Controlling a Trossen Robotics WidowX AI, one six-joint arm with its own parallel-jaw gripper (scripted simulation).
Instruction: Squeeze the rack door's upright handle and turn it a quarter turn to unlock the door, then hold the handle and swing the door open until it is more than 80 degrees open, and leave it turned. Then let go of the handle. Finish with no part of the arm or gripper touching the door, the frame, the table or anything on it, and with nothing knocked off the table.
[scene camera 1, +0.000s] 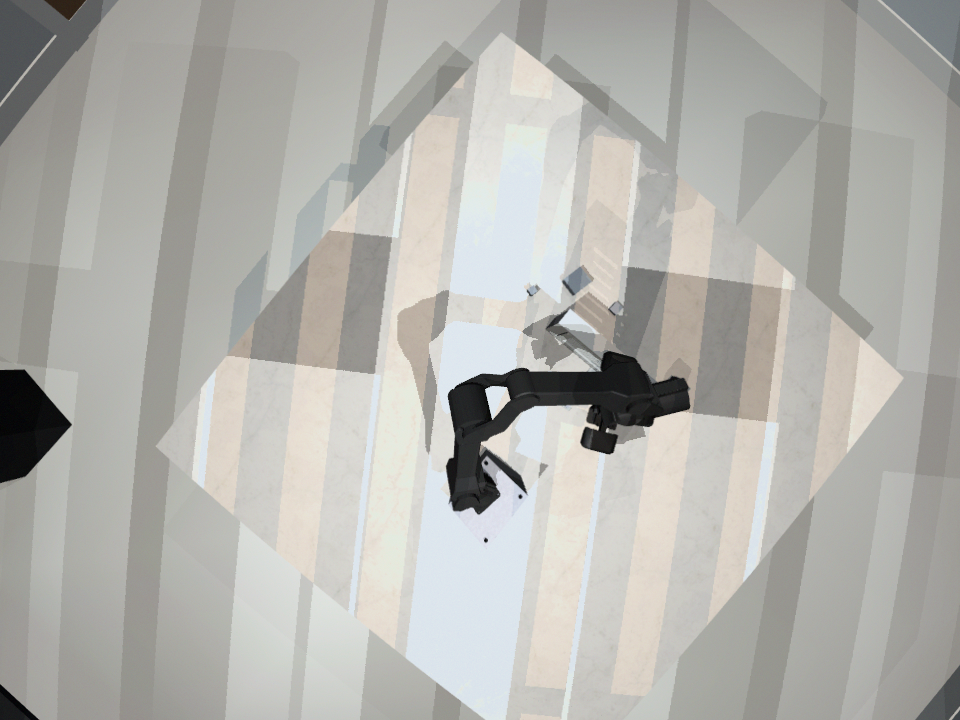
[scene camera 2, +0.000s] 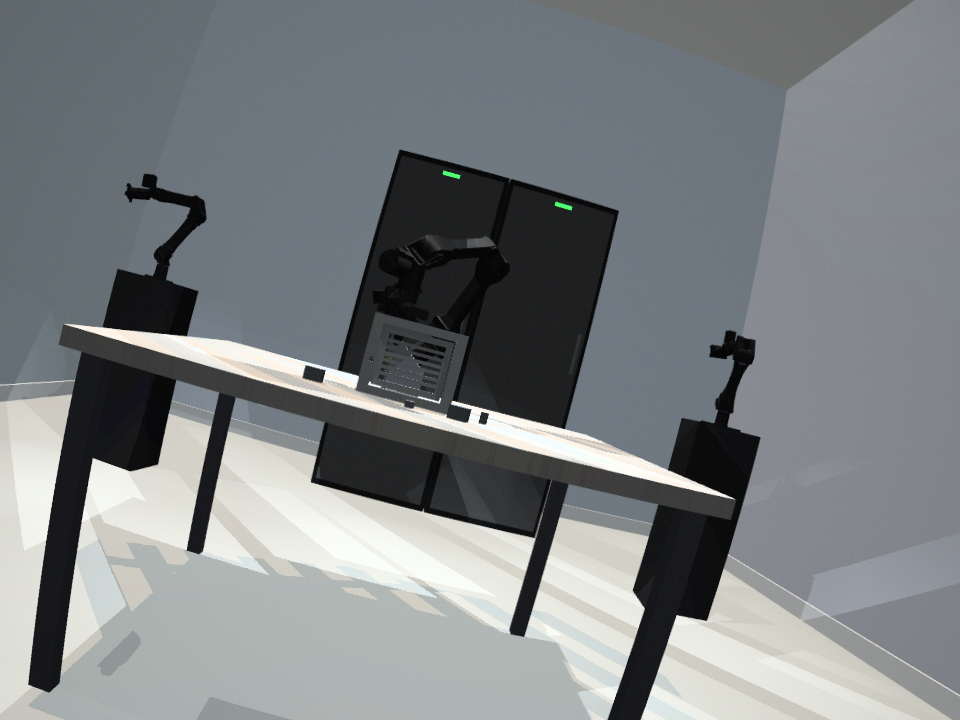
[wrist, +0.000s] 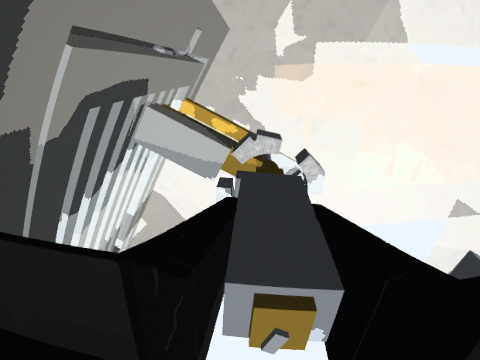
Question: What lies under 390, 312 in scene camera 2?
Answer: My gripper.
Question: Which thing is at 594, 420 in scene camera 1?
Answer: My gripper.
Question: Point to a slatted rack door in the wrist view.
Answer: At 115, 108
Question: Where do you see my gripper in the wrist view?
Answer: At 271, 213
